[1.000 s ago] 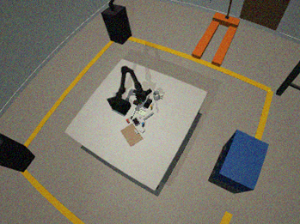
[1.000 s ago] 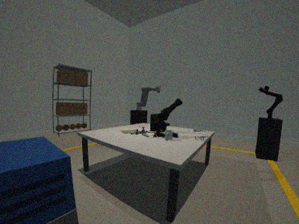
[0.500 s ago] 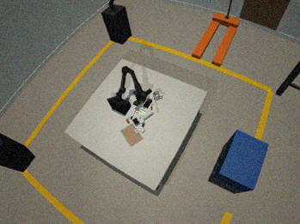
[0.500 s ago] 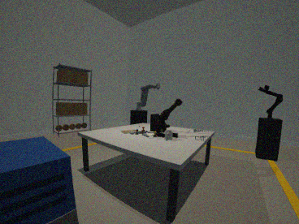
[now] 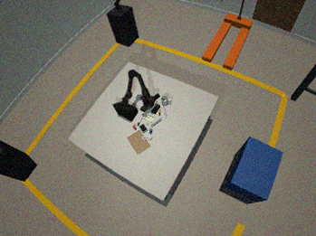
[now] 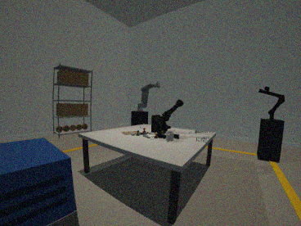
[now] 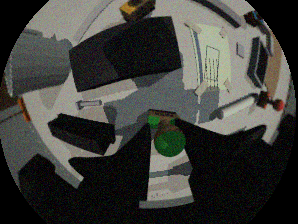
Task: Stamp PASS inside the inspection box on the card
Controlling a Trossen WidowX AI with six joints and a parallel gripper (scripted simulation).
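Now: the green stamp right at my gripper tip. From my gripper tip the other things lie so: light cylinder (18 cm to the right, 1 cm below, 1 cm ahead); then mug-like item (17 cm to the left, 14 cm ahead, 1 cm above); then dark ink pad (23 cm to the right, 9 cm ahead, 2 cm below).
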